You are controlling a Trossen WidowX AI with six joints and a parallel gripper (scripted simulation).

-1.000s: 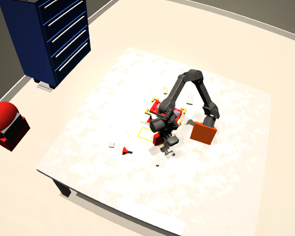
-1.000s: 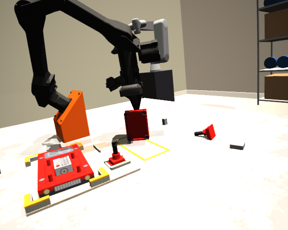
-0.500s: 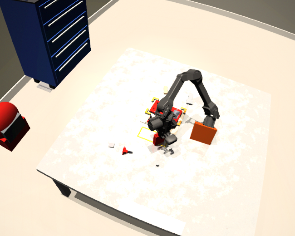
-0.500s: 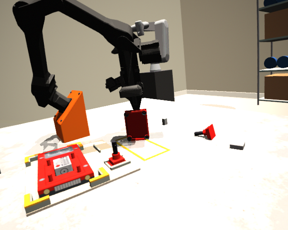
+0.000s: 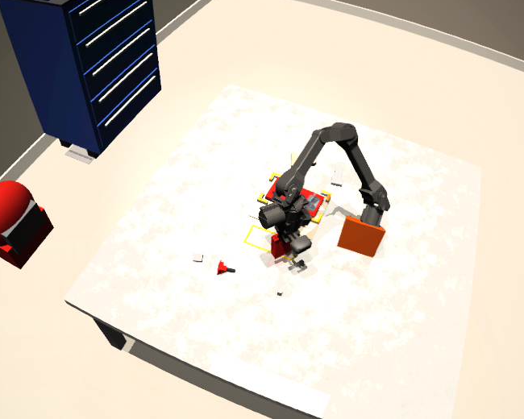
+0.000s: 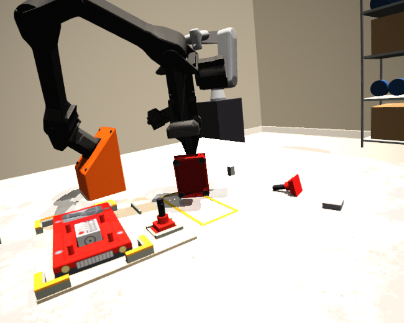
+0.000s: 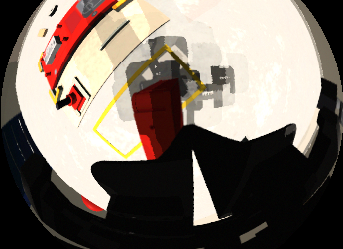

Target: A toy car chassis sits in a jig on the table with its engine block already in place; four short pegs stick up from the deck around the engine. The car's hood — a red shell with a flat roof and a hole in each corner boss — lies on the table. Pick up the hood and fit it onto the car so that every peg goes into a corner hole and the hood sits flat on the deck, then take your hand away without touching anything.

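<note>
My gripper tip is 30 mm above the hood, 10 mm to the left of it and 10 mm short of it. From my gripper tip the other things lie so: grey engine block: 250 mm to the right, 70 mm ahead, 50 mm below.
</note>
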